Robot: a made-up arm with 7 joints.
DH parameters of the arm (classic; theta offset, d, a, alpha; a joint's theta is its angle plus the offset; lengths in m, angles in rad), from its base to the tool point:
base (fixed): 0 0 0 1.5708
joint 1: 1.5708 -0.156 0 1.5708
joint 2: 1.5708 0 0 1.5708
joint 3: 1.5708 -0.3 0 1.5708
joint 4: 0 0 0 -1.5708
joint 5: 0 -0.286 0 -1.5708
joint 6: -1.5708 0 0 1.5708
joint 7: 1.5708 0 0 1.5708
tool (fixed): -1.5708 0 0 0
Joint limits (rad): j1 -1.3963..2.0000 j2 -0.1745..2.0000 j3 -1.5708..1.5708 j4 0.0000..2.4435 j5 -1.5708..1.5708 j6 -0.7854..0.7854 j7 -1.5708..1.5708
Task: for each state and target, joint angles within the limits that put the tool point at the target. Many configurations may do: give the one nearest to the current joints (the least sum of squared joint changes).
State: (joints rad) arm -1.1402 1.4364 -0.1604 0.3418 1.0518 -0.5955 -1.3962
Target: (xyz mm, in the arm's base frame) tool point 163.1 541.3 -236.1
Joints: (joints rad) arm -1.3285 1.8017 0.0402 1.2198 1.0518 -0.5955 -1.3962
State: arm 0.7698 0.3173 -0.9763 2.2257 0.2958 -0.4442 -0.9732
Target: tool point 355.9 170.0 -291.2
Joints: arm 0.5580 0.6037 -1.0110 1.3364 0.2958 -0.4442 -0.9732
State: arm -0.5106 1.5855 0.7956 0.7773 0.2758 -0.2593 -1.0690
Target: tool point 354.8 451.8 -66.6
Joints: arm -1.0706 1.9401 0.5921 1.2993 0.2758 -0.2593 -1.0690
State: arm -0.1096 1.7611 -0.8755 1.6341 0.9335 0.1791 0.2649
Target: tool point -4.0 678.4 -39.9
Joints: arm -0.2251 1.9473 -1.5489 0.9291 0.9335 0.1791 0.2649
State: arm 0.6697 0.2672 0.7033 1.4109 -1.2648 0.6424 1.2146
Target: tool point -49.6 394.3 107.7
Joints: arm 1.0416 0.9247 1.2727 2.1997 -1.2648 0.6424 1.2146
